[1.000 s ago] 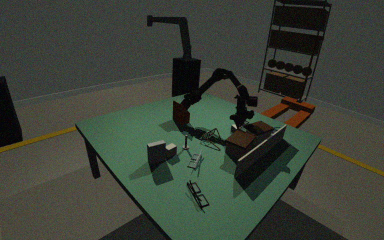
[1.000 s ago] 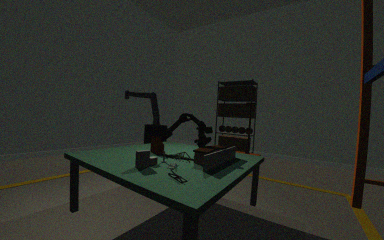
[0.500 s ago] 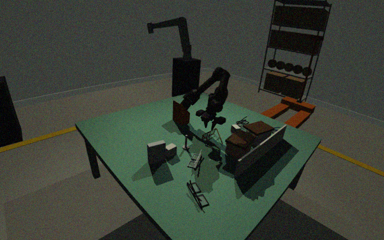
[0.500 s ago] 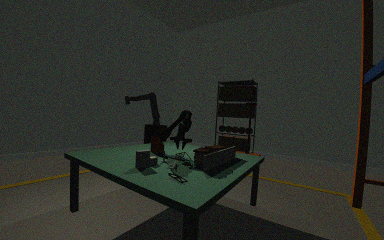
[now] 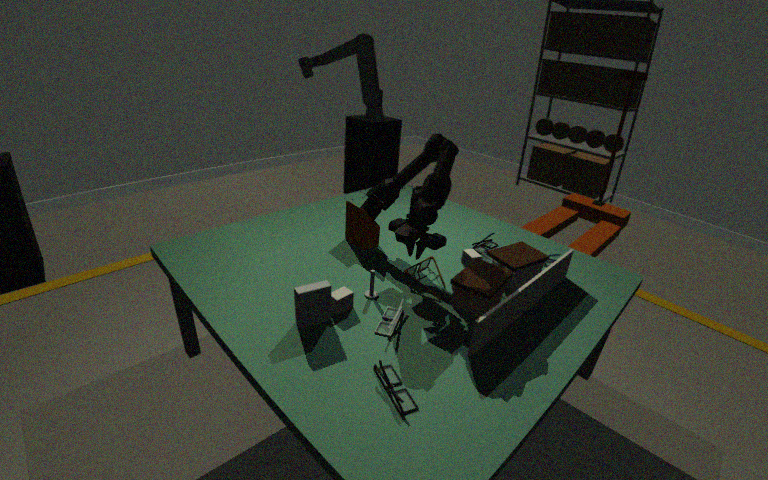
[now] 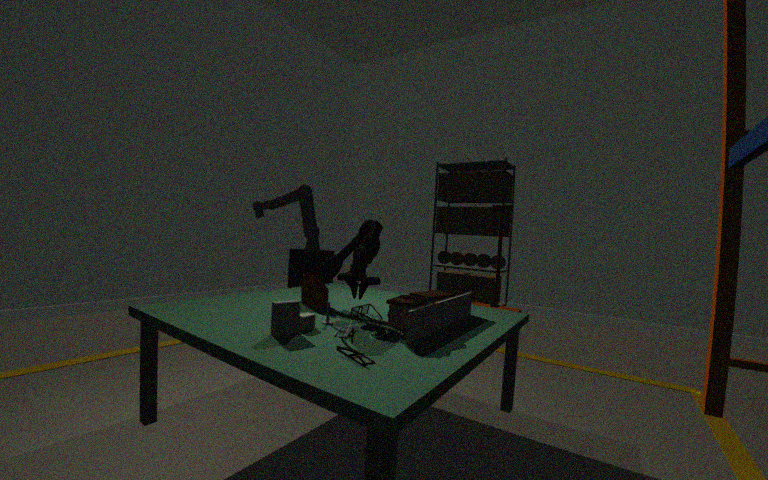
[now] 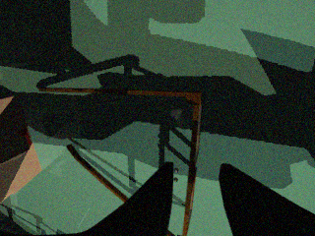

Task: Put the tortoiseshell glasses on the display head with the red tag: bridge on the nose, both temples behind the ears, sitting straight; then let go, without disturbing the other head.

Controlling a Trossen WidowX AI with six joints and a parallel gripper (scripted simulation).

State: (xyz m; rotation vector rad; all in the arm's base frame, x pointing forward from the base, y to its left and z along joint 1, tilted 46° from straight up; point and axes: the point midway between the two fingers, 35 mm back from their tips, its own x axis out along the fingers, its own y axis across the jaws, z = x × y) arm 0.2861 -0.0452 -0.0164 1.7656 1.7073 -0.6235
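Now: gripper tip 170 mm to the left of the small stand, 50 mm above it and 10 mm past it. From my gripper tip the other things lie so: white panel (340 mm ahead, 150 mm to the left, 20 mm below); brown stepped display head (200 mm ahead, 40 mm to the left, 20 mm below).
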